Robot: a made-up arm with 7 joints. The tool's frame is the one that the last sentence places.
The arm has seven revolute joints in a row. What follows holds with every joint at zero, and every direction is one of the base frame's.
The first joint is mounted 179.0 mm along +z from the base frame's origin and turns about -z.
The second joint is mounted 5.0 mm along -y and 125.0 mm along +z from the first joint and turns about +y.
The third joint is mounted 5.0 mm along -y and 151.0 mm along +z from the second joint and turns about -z.
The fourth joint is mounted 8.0 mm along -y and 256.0 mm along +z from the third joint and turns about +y.
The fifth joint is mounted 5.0 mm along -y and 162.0 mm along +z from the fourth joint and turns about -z.
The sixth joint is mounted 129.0 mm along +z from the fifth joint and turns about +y.
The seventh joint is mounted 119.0 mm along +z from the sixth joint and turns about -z.
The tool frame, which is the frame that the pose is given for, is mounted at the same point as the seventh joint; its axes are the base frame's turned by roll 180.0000, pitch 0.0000 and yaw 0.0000 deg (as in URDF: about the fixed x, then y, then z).
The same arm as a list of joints. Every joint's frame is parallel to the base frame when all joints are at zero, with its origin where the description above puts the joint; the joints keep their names.
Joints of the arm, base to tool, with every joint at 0 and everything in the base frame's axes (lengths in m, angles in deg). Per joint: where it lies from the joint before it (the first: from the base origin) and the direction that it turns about. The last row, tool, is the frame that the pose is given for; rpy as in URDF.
joint 1: axis 0 0 -1 origin 0 0 0.179
joint 2: axis 0 1 0 origin 0 -0.005 0.125
joint 3: axis 0 0 -1 origin 0 -0.005 0.151
joint 4: axis 0 1 0 origin 0 -0.008 0.256
joint 5: axis 0 0 -1 origin 0 -0.005 0.162
joint 6: axis 0 1 0 origin 0 0 0.129
joint 7: axis 0 0 -1 origin 0 0 0.119
tool: origin 0 0 0 rpy 180 0 0

